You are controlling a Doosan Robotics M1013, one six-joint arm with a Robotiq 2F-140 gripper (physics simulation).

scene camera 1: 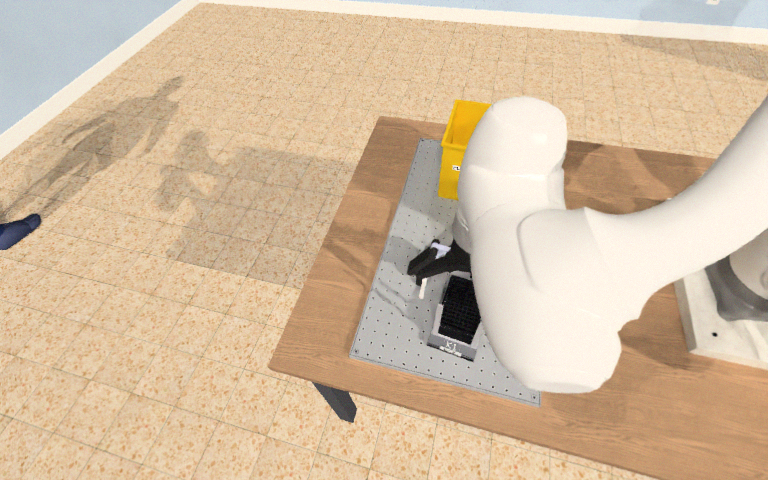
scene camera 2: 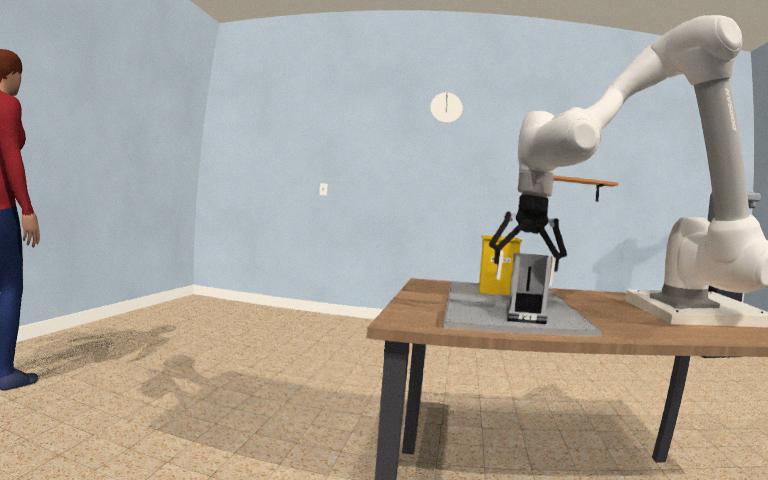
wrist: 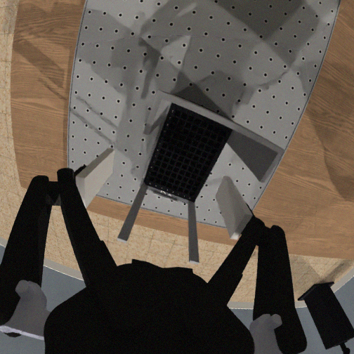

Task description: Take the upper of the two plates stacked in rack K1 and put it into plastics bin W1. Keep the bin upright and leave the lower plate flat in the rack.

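Places are measured from the arm's base along level axes (x left, y back, z up), in centimetres.
Pixels of known places: gripper, fingertip midpoint: [scene camera 1: 456, 300] [scene camera 2: 523, 282]; arm's base, link origin: [scene camera 1: 753, 284] [scene camera 2: 683, 302].
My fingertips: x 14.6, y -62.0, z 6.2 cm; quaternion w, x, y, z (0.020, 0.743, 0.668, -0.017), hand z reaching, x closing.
Note:
For each thing: its top centre in the pictures, then the offset to it from my fingertips. "*": a spot on its surface instead. Level surfaces: height alone.
- Rack K1, surface spot: [scene camera 1: 451, 346] [scene camera 2: 527, 314] * dx +6.8, dy +0.0, dz -6.9 cm
- Black gridded plate material, top centre: [scene camera 1: 463, 305] [scene camera 2: 528, 297] dx -1.0, dy +1.9, dz -3.9 cm
- Plastics bin W1, top centre: [scene camera 1: 475, 124] [scene camera 2: 501, 237] dx -42.3, dy +2.1, dz +9.3 cm
- grey perforated board, surface height: dz -8.6 cm
- wooden table, surface height: dz -9.9 cm
Rack K1 [scene camera 1: 451, 346] [scene camera 2: 526, 317] [wrist: 257, 160] is grey, with tall walls and a front label. Black gridded plate material [scene camera 1: 459, 308] [scene camera 2: 527, 303] [wrist: 190, 150] lies flat and low in it; the two plates cannot be told apart. My gripper [scene camera 2: 526, 272] [wrist: 167, 174] is wide open and empty above the rack, its pale fingertips on opposite sides of it, beside its upper part in scene camera 2. In scene camera 1 the arm hides one finger. Plastics bin W1 [scene camera 1: 449, 175] [scene camera 2: 491, 277] is yellow and upright behind the rack, partly hidden by the arm in scene camera 1.
Rack and bin stand on a grey perforated board [scene camera 1: 390, 339] [scene camera 2: 464, 314] [wrist: 100, 90] on the wooden table [scene camera 1: 317, 316] [scene camera 2: 407, 322] [wrist: 40, 100]. The white arm base [scene camera 2: 651, 300] is at the right. A person [scene camera 2: 11, 141] stands at the far left, away from the table.

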